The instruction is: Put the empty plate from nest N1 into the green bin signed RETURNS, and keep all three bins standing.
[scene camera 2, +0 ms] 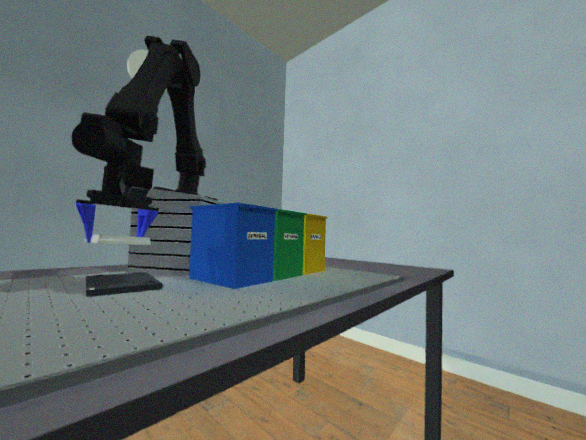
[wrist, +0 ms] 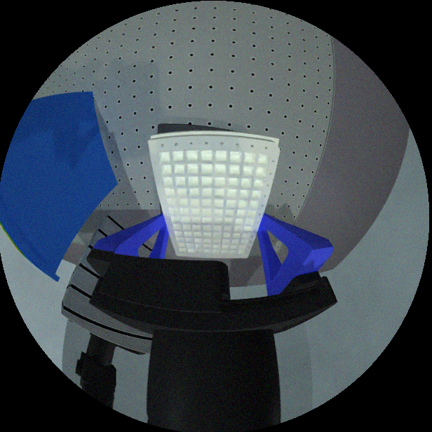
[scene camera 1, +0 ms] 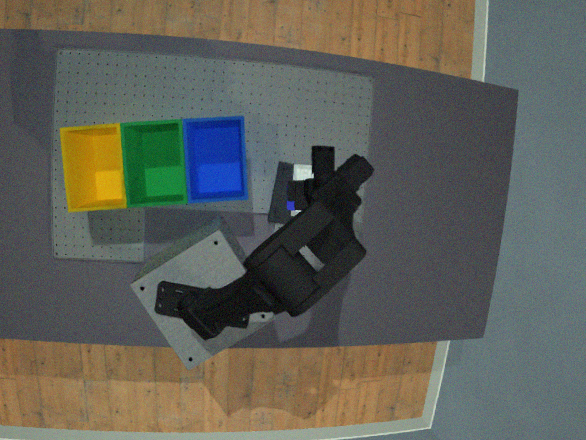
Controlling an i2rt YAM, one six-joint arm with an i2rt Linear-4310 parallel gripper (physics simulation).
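Pixels of known places: arm's base, origin of the base link: (scene camera 2: 186, 196) (scene camera 1: 203, 304).
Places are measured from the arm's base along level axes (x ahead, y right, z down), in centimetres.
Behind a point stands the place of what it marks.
My gripper (scene camera 2: 116, 239) {z 14.6, x 26.0, y 21.1 cm} (wrist: 212, 216) is shut on the white plate (scene camera 2: 122, 240) {z 13.8, x 33.4, y 20.5 cm} (wrist: 214, 185), with a blue finger at each side. The plate's square wells look empty. It hangs roughly level, well above the dark nest (scene camera 1: 278, 200) {z 22.3, x 22.9, y 15.0 cm} (scene camera 2: 123, 285) {z 22.3, x 31.8, y 19.8 cm} on the pegboard. In the scene camera 1 view the arm hides much of the plate (scene camera 1: 302, 172) {z 13.2, x 31.3, y 18.0 cm}. The green bin (scene camera 1: 155, 162) {z 23.2, x 26.7, y -18.4 cm} (scene camera 2: 289, 250) {z 16.1, x 35.4, y -17.0 cm} stands upright between the blue bin (scene camera 1: 215, 157) {z 23.2, x 30.8, y -3.3 cm} (scene camera 2: 234, 245) {z 14.5, x 39.3, y 1.1 cm} (wrist: 55, 175) and the yellow bin (scene camera 1: 95, 167) {z 23.2, x 22.6, y -33.6 cm} (scene camera 2: 315, 247) {z 15.6, x 32.1, y -30.1 cm}, which also stand upright. The signs are too blurred to read surely.
The blue bin is the nearest of the row to the held plate. The arm's grey base block (scene camera 1: 192, 265) {z 1.0, x 7.8, y -3.6 cm} (scene camera 2: 160, 220) {z 8.9, x 7.0, y 9.0 cm} stands in front of the bins. The perforated board (scene camera 1: 300, 90) {z 23.4, x 52.9, y 15.1 cm} (scene camera 2: 150, 332) {z 23.5, x 55.5, y 19.3 cm} (wrist: 220, 90) lies under the bins and nest.
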